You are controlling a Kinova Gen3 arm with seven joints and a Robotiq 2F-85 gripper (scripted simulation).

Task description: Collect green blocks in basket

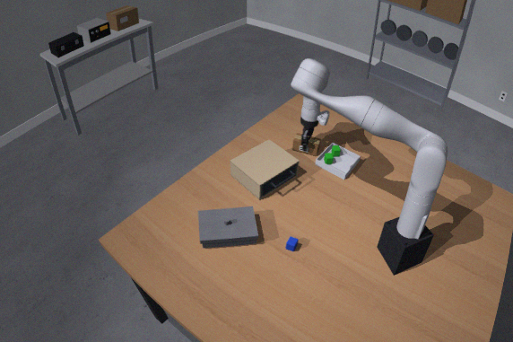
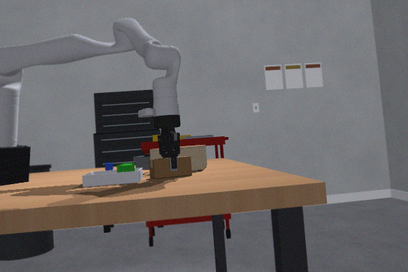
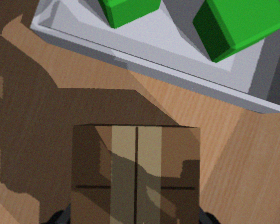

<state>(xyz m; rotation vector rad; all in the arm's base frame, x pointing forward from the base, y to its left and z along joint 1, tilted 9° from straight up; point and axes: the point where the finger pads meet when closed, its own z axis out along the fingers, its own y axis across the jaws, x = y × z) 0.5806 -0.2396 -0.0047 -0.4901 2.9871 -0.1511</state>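
The drawer lies 25 cm to the left of my hand and 1 cm ahead of it. The rest, counted from my hand: cardboard box (right at my hand); white basket (15 cm behind, 2 cm to the right, 2 cm below); light wooden cabinet (25 cm to the left, 2 cm ahead, 1 cm above).
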